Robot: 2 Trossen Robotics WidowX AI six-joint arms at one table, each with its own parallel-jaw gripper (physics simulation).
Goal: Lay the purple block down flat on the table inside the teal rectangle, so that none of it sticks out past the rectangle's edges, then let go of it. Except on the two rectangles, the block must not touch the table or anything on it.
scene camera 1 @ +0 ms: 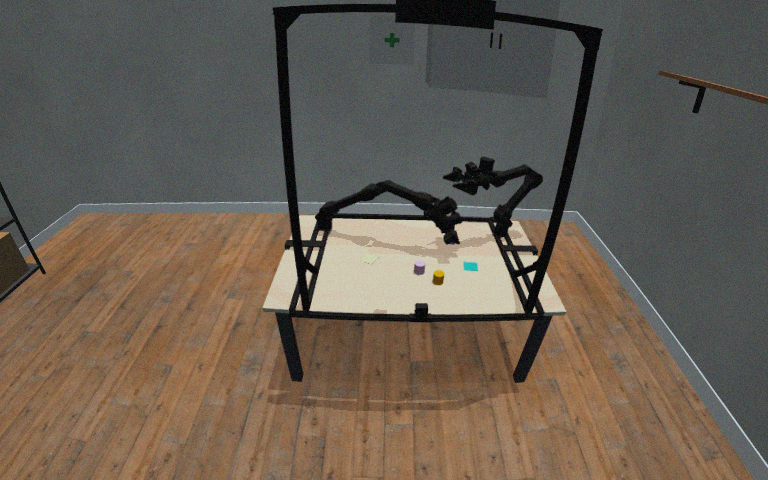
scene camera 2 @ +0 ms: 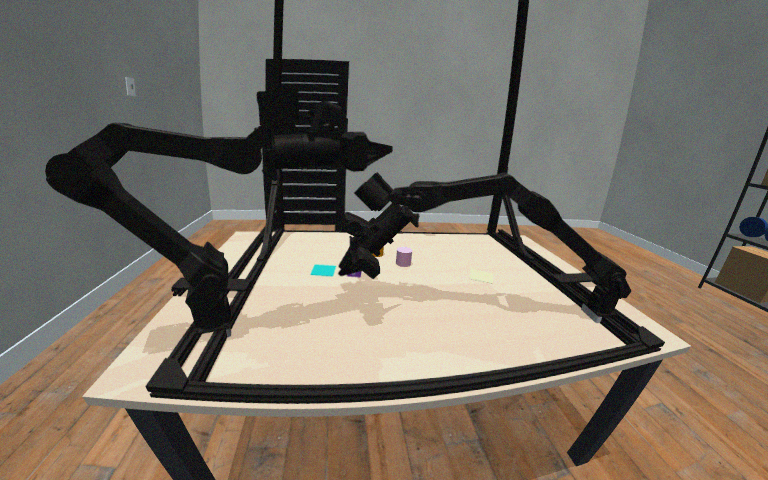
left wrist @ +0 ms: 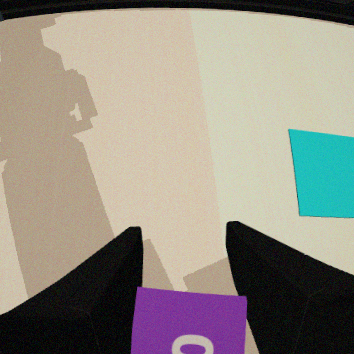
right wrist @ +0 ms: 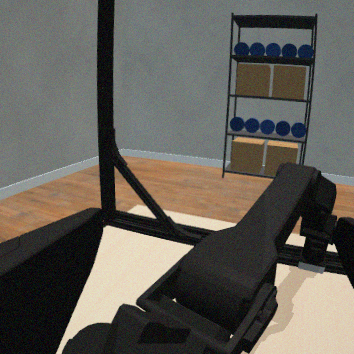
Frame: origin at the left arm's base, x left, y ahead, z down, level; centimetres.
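Seen in the pictures: left gripper, fingertip midpoint: [scene camera 1: 458, 242] [scene camera 2: 339, 271] [left wrist: 183, 235]; right gripper, fingertip midpoint: [scene camera 1: 447, 181] [scene camera 2: 380, 147] [right wrist: 222, 225]; left arm's base, link origin: [scene camera 1: 324, 227] [scene camera 2: 600, 309] [right wrist: 312, 257]; right arm's base, link origin: [scene camera 1: 500, 233] [scene camera 2: 212, 321].
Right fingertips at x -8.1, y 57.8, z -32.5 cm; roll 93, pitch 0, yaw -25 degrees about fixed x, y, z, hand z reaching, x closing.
Offsets run from my right fingertips to a thing's top centre. "spot": to the spot under its first point.
My left gripper [scene camera 1: 451, 239] [scene camera 2: 359, 269] [left wrist: 183, 235] is shut on the purple block {dx -2.5, dy +4.4, dz +27.2 cm} [left wrist: 188, 321] [scene camera 2: 354, 273] and holds it just above the table. The block carries a pale ring mark. The teal rectangle {spot: dx -13.3, dy +13.4, dz +34.3 cm} [scene camera 1: 470, 266] [scene camera 2: 323, 270] [left wrist: 324, 173] lies flat on the table, a little to the side of the block; in the left wrist view it is at the right edge. My right gripper [scene camera 1: 451, 176] [scene camera 2: 384, 150] is open and empty, raised high above the table's far side.
A lilac cylinder {dx -19.8, dy -9.5, dz +29.9 cm} [scene camera 1: 419, 267] [scene camera 2: 404, 256] and an orange cylinder {dx -26.0, dy -1.4, dz +29.9 cm} [scene camera 1: 438, 277] stand near the middle of the table. A pale green rectangle {spot: dx -13.0, dy -32.5, dz +34.3 cm} [scene camera 1: 368, 258] [scene camera 2: 480, 276] lies on the other side. A black frame [scene camera 1: 287, 143] surrounds the table. A shelf rack [right wrist: 229, 105] stands by the wall.
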